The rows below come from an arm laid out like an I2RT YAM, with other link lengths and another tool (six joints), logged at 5 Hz.
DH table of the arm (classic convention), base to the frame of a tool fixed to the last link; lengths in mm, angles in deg. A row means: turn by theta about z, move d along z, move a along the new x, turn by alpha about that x. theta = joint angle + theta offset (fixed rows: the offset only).
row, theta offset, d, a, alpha
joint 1, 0.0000, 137.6, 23.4, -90.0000
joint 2, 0.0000, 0.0, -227.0, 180.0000
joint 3, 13.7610, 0.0, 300.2, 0.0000
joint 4, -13.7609, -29.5, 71.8, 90.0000
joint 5, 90.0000, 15.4, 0.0, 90.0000
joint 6, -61.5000, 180.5, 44.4, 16.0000
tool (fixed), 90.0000, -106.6, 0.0, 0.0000
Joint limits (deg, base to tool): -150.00..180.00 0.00..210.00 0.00..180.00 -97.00..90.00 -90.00..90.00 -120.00..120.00
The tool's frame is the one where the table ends.
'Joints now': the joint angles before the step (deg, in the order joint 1, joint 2, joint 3, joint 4, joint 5, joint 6). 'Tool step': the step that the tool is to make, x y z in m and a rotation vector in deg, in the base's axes. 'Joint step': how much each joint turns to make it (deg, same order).
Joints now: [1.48 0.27 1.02 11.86 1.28 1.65]
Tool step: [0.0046 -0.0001 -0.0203 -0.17 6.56 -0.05]
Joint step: [-0.06 0.00 -0.72 -5.84 -0.01 0.00]
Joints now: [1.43 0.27 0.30 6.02 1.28 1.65]
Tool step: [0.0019 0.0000 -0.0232 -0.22 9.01 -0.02]
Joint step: [-0.01 0.02 0.03 -9.02 0.01 0.00]
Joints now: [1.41 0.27 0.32 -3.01 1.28 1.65]
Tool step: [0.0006 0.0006 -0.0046 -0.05 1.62 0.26]
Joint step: [0.08 0.39 0.01 -1.24 -0.18 -0.02]
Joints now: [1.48 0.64 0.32 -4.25 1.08 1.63]
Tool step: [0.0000 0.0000 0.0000 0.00 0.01 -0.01]
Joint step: [0.00 0.02 0.01 0.00 0.01 0.00]
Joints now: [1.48 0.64 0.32 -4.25 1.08 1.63]
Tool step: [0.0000 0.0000 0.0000 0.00 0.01 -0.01]
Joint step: [0.00 0.02 0.01 0.00 0.01 0.00]
